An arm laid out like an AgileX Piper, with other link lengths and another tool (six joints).
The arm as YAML. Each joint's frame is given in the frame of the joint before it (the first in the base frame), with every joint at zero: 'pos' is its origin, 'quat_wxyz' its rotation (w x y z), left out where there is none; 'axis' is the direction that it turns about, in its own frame. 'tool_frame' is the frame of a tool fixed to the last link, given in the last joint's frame.
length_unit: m
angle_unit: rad
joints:
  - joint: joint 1
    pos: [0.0, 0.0, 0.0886]
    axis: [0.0, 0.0, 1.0]
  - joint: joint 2
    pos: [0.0, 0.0, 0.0]
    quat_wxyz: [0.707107, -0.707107, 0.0, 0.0]
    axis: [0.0, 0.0, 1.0]
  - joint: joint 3
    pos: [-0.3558, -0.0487, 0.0]
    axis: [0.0, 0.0, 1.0]
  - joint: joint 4
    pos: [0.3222, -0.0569, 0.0]
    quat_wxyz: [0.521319, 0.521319, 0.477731, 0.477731]
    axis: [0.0, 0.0, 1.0]
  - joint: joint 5
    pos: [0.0, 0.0, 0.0]
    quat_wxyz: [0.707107, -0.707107, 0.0, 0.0]
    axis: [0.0, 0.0, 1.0]
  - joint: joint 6
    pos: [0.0, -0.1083, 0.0]
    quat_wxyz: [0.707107, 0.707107, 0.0, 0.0]
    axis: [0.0, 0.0, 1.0]
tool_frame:
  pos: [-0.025, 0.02, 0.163]
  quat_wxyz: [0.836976, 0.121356, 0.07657, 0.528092]
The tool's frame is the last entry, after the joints.
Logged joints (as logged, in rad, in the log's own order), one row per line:
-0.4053, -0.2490, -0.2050, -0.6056, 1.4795, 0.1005
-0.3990, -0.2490, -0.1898, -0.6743, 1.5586, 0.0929
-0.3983, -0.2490, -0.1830, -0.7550, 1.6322, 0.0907
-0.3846, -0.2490, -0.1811, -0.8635, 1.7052, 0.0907
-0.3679, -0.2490, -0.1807, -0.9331, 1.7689, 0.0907
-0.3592, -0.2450, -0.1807, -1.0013, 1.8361, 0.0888
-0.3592, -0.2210, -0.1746, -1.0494, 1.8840, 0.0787
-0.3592, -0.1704, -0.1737, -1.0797, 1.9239, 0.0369
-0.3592, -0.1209, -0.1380, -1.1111, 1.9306, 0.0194
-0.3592, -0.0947, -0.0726, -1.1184, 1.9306, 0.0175
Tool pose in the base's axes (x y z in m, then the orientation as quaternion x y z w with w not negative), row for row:
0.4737, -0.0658, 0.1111, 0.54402, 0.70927, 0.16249, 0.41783
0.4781, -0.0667, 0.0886, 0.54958, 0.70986, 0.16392, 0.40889
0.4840, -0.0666, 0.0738, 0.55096, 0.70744, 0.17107, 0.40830
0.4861, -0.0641, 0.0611, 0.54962, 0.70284, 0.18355, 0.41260
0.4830, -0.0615, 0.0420, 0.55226, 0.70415, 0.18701, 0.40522
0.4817, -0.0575, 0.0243, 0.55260, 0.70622, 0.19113, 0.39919
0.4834, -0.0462, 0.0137, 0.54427, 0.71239, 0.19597, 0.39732
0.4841, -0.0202, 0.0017, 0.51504, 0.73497, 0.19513, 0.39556
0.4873, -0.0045, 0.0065, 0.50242, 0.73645, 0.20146, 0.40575
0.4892, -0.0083, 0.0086, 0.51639, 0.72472, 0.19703, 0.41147
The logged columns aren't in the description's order. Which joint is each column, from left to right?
Columns, left to right: joint 3, joint 1, joint 4, joint 5, joint 2, joint 6.
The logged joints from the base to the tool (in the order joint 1, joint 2, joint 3, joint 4, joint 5, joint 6), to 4 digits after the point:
-0.2490, 1.4795, -0.4053, -0.2050, -0.6056, 0.1005
-0.2490, 1.5586, -0.3990, -0.1898, -0.6743, 0.0929
-0.2490, 1.6322, -0.3983, -0.1830, -0.7550, 0.0907
-0.2490, 1.7052, -0.3846, -0.1811, -0.8635, 0.0907
-0.2490, 1.7689, -0.3679, -0.1807, -0.9331, 0.0907
-0.2450, 1.8361, -0.3592, -0.1807, -1.0013, 0.0888
-0.2210, 1.8840, -0.3592, -0.1746, -1.0494, 0.0787
-0.1704, 1.9239, -0.3592, -0.1737, -1.0797, 0.0369
-0.1209, 1.9306, -0.3592, -0.1380, -1.1111, 0.0194
-0.0947, 1.9306, -0.3592, -0.0726, -1.1184, 0.0175

